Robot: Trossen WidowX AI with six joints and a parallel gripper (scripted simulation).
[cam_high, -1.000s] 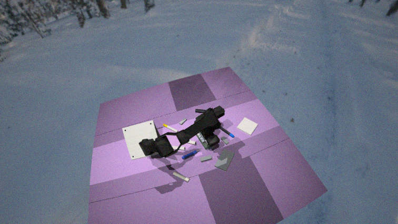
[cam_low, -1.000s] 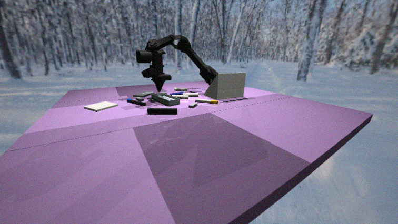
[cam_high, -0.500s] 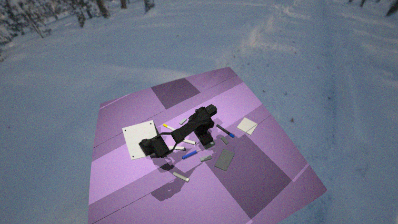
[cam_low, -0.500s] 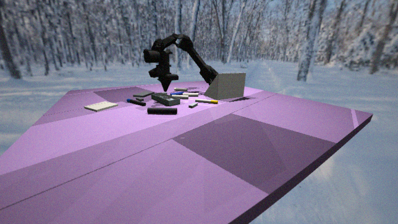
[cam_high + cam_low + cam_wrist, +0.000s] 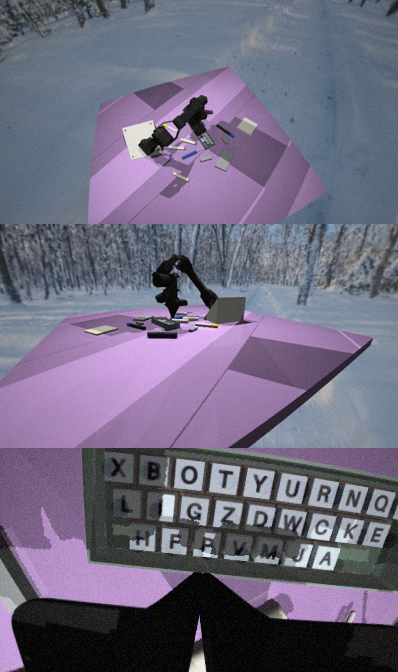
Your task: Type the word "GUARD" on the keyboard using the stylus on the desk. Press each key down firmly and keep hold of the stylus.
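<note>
Right now my gripper tip is 20 mm short of the grey block, 190 mm to the left of it and 40 mm above it. Round my gripper tip: blue-tipped pen 200 mm ahead, 50 mm to the right, 30 mm below; then yellow-tipped marker 170 mm behind, 90 mm to the left, 30 mm below; then black stylus 90 mm ahead, 170 mm to the left, 30 mm below.
</note>
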